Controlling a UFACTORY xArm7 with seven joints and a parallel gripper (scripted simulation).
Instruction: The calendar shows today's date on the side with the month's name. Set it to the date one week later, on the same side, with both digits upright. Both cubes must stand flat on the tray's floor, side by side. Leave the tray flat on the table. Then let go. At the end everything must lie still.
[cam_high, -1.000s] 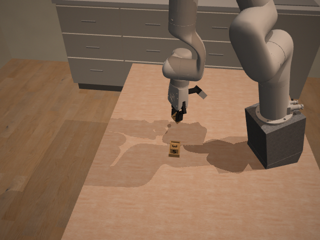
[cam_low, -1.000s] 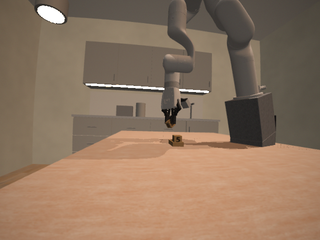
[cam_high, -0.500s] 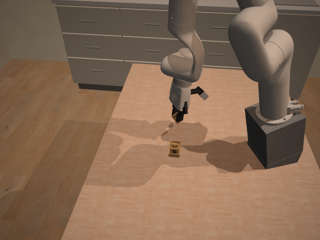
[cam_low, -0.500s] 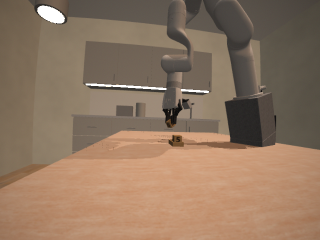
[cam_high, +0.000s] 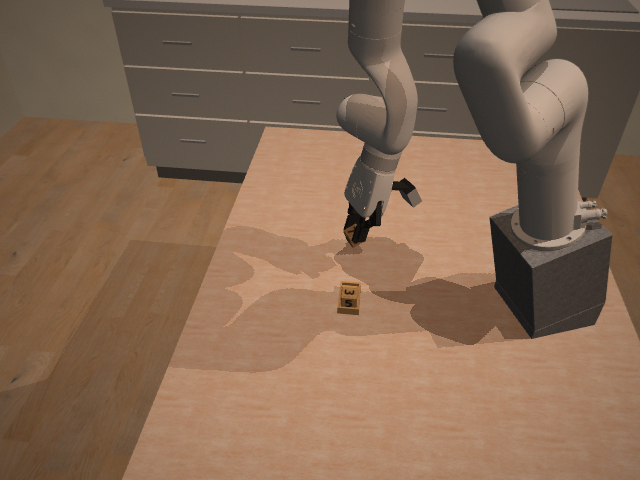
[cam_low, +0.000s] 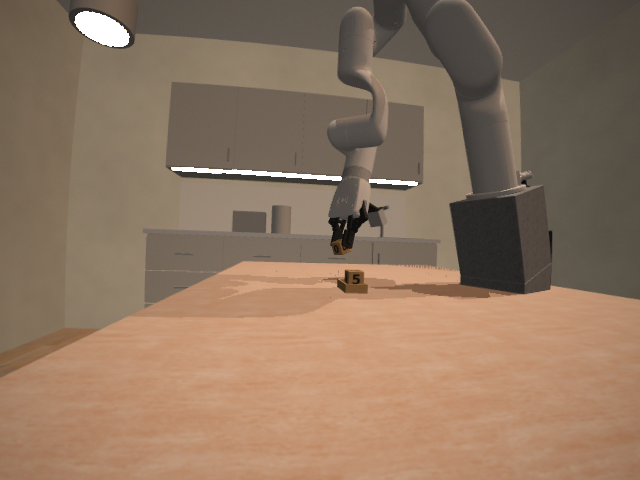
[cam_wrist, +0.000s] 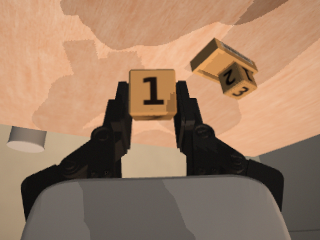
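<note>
Right now the wooden cube is 2 cm below my hand.
</note>
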